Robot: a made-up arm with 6 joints. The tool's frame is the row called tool.
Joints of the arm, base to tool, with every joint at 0 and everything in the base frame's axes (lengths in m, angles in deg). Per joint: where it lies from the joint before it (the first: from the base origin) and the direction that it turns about. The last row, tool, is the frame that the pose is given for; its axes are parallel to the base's.
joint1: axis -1 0 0 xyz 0.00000 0.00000 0.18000
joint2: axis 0 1 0 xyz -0.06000 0.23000 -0.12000
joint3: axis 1 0 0 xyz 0.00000 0.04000 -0.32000
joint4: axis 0 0 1 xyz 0.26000 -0.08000 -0.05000
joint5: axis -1 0 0 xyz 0.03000 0.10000 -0.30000
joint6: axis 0 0 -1 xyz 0.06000 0.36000 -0.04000
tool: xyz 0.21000 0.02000 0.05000
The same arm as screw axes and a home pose.
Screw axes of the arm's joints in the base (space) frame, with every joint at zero. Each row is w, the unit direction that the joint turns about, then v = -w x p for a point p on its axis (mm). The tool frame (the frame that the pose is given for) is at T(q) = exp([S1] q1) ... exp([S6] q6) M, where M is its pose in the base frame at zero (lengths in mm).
S1 = (-1, 0, 0, 0, -180, 0)
S2 = (0, 1, 0, -60, 0, -60)
S3 = (1, 0, 0, 0, -260, -270)
S4 = (0, 0, 1, 190, -200, 0)
S5 = (-1, 0, 0, 0, 610, 290)
S6 = (0, 0, -1, -650, 290, 0)
M: xyz 500 670 -600 (mm) rpy 0 0 0 (rad, as in URDF)

